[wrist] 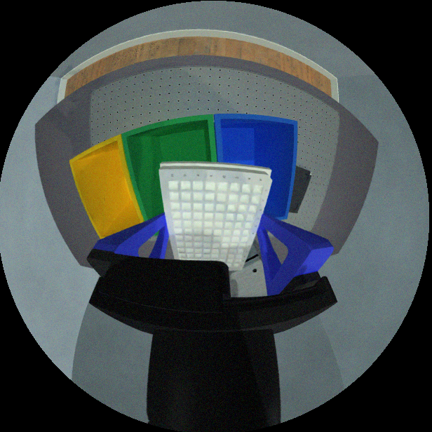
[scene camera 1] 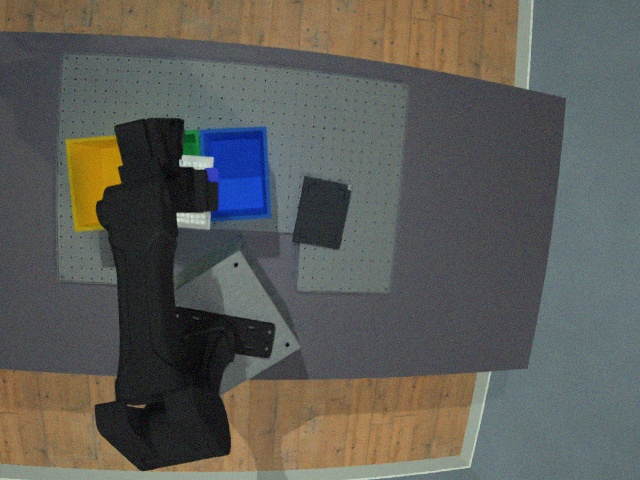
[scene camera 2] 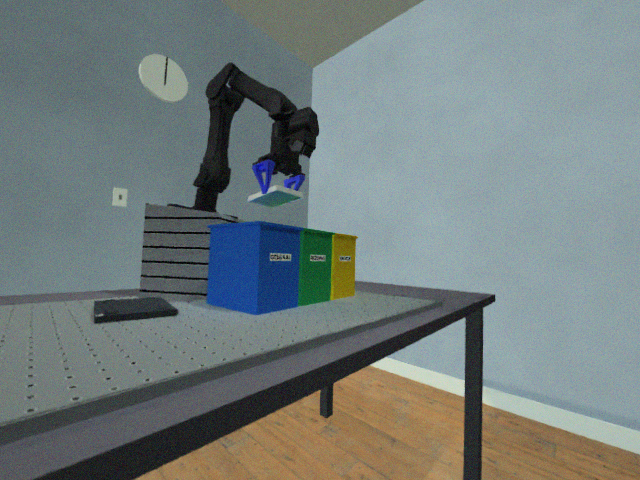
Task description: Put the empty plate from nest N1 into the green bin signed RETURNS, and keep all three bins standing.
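Where they show: gripper, fingertip midpoint: (scene camera 2: 278, 198); arm's base at its link origin: (scene camera 1: 222, 332) (scene camera 2: 203, 214).
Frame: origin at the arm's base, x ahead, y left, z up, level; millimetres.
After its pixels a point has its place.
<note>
My gripper (scene camera 2: 279, 190) {x 269, y 104, z 28 mm} (wrist: 212, 216) has blue fingers and is shut on the white plate (scene camera 1: 193, 220) {x 208, y 84, z 24 mm} (scene camera 2: 275, 195) {x 284, y 88, z 30 mm} (wrist: 215, 200), one finger at each long side. The plate has a grid of square wells and hangs roughly level above the bins. In the wrist view it overlaps the green bin and part of the blue bin. The green bin (scene camera 1: 192, 135) {x 362, y 127, z -81 mm} (scene camera 2: 316, 273) {x 353, y 172, z -162 mm} (wrist: 170, 150) stands in the middle of the row; the arm hides most of it in scene camera 1. The blue bin (scene camera 1: 240, 170) {x 313, y 22, z -233 mm} (scene camera 2: 253, 268) {x 385, y -13, z -146 mm} (wrist: 287, 150) and the yellow bin (scene camera 1: 87, 175) {x 242, y 343, z -135 mm} (scene camera 2: 343, 273) {x 322, y 296, z -166 mm} (wrist: 102, 185) stand upright at its sides.
A dark flat nest (scene camera 1: 322, 212) {x 252, y -192, z -223 mm} (scene camera 2: 135, 308) {x 290, y -194, z -223 mm} (wrist: 301, 190) lies on the perforated board (scene camera 1: 356, 118) {x 498, y -230, z -235 mm} (scene camera 2: 206, 341) {x 507, y -136, z -235 mm} (wrist: 165, 95), beyond the blue bin. The arm stands on a grey block (scene camera 1: 248, 289) {x 92, y -36, z -6 mm} (scene camera 2: 173, 250) {x 67, y -93, z -116 mm} near the table's edge.
</note>
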